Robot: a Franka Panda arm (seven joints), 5 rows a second.
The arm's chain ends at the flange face. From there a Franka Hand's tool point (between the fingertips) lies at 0.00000 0.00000 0.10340 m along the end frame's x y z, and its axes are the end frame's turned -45 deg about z.
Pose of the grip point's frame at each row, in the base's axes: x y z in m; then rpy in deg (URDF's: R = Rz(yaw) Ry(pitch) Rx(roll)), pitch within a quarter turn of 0, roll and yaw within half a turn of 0:
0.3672 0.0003 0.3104 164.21 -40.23 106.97
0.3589 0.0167 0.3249 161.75 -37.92 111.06
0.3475 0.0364 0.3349 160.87 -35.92 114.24
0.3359 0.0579 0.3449 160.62 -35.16 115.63
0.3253 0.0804 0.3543 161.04 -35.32 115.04
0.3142 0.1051 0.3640 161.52 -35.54 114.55
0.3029 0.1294 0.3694 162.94 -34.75 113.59
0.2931 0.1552 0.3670 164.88 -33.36 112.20
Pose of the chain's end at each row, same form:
0.3590 -0.0694 0.3864 -157.14 -37.13 48.38
0.3504 -0.0513 0.4024 -160.87 -37.54 53.19
0.3401 -0.0298 0.4140 -163.46 -37.05 57.41
0.3293 -0.0076 0.4246 -164.40 -36.80 59.22
0.3188 0.0150 0.4341 -163.99 -36.60 58.63
0.3081 0.0396 0.4438 -163.50 -36.40 58.12
0.2976 0.0656 0.4506 -163.50 -34.99 57.98
0.2889 0.0942 0.4504 -163.77 -32.88 57.83

